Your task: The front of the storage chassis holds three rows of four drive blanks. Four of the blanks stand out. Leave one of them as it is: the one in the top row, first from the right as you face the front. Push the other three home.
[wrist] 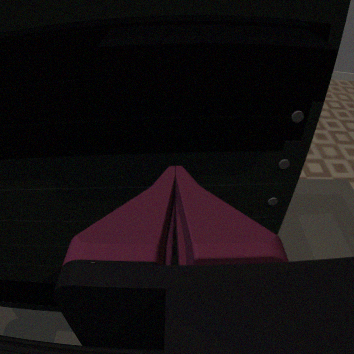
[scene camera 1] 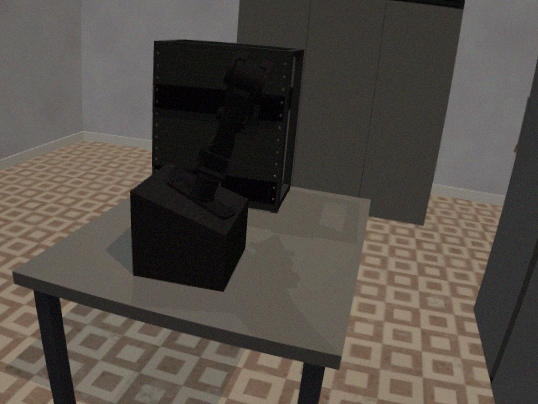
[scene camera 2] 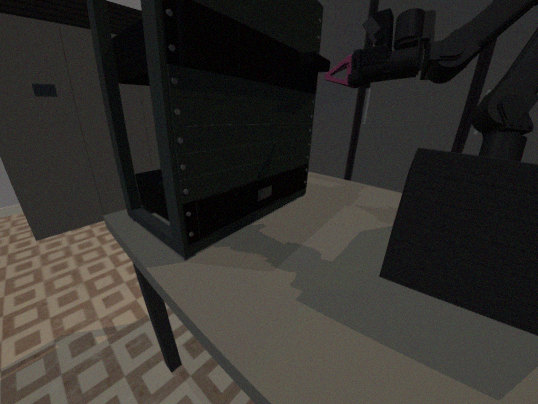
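Seen in the pictures: gripper, fingertip midpoint: (wrist: 175, 177) (scene camera 2: 325, 76); arm's base at its link origin: (scene camera 1: 200, 199) (scene camera 2: 493, 177).
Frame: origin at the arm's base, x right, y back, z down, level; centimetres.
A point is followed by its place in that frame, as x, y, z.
The storage chassis (scene camera 1: 187, 100) @(-30.8, -38.2, -18.9) (scene camera 2: 240, 50) @(-30.7, -38.2, -19.1) (wrist: 150, 100) @(-6.7, -40.0, -20.8) is a black band across the upper part of a dark rack (scene camera 1: 156, 75) @(-43.9, -36.8, -26.7) (scene camera 2: 162, 125) @(-45.7, -38.0, -6.1). Its front is too dark to tell the single drive blanks apart, or which of them stand out. In the scene camera 2 view, a dark part (scene camera 2: 318, 62) @(-5.6, -40.3, -21.6) juts out past the far edge of the rack front. My gripper (scene camera 2: 327, 77) @(-5.2, -37.9, -18.0) (wrist: 175, 177) @(-5.2, -37.9, -18.0) has magenta fingers pressed together, with nothing between them. It points at the rack front, near the chassis's height, and the tips look close to that jutting part. In the scene camera 1 view, the arm hides the gripper.
The arm stands on a black block (scene camera 1: 185, 240) @(3.5, 12.3, 6.6) (scene camera 2: 465, 235) @(-15.6, -0.6, 7.0) on the grey table (scene camera 1: 300, 310) @(34.3, 6.7, 19.9) (scene camera 2: 310, 350) @(-39.3, -9.5, 19.8), in front of the rack. Dark panels fill the rack above and below the chassis. Bolt heads (wrist: 297, 116) @(2.0, -46.9, -17.1) line the rack's side. Grey cabinets (scene camera 1: 335, 100) stand behind.
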